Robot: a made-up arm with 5 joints.
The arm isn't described. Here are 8 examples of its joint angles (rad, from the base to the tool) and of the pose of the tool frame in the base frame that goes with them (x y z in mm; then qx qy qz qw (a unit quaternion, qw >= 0)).
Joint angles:
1: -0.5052 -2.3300 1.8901 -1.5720 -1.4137
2: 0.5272 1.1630 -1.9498 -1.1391 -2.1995
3: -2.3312 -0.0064 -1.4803 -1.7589 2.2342
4: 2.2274 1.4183 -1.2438 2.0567 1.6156
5: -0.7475 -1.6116 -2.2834 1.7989 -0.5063
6: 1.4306 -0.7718 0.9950 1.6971 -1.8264
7: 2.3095 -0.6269 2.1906 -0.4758 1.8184
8: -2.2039 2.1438 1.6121 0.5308 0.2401
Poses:
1: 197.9 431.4 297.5 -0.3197 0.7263 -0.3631 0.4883
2: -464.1 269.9 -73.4 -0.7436 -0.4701 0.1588 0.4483
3: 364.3 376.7 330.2 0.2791 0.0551 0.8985 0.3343
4: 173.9 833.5 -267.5 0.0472 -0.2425 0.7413 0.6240
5: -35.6 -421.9 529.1 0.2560 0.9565 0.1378 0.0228
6: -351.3 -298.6 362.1 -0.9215 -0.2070 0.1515 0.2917
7: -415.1 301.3 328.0 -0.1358 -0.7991 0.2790 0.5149
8: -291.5 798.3 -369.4 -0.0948 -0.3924 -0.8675 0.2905
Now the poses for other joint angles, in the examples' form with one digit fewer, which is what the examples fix.
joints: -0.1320 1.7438 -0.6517 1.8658 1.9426
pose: -453 835 437 0.535 0.774 -0.036 0.337
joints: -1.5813 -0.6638 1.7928 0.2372 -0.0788
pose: 291 75 -505 0.600 0.171 0.427 0.655
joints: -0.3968 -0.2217 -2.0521 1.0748 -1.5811
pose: -325 351 1050 0.184 0.666 -0.184 0.699
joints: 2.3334 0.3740 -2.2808 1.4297 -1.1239
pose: -156 773 -621 0.471 -0.365 -0.237 0.767
